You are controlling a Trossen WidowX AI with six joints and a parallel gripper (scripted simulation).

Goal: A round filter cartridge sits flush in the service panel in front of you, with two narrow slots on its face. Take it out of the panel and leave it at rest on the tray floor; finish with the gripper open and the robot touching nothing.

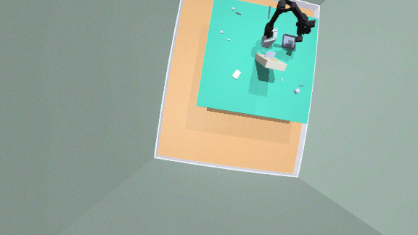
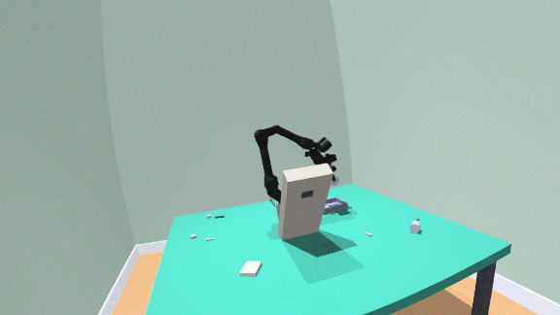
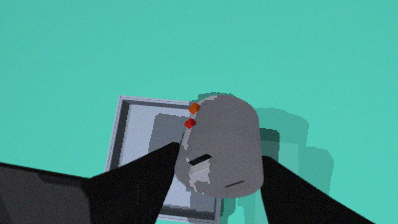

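The grey tray is 170 mm below my gripper tip and 60 mm behind it. The rest, counted from my gripper tip: round grey filter cartridge right at my gripper tip; small pale cylinder 510 mm ahead, 150 mm below, 140 mm to the left; beige service panel 300 mm to the right, 300 mm ahead, 10 mm above.
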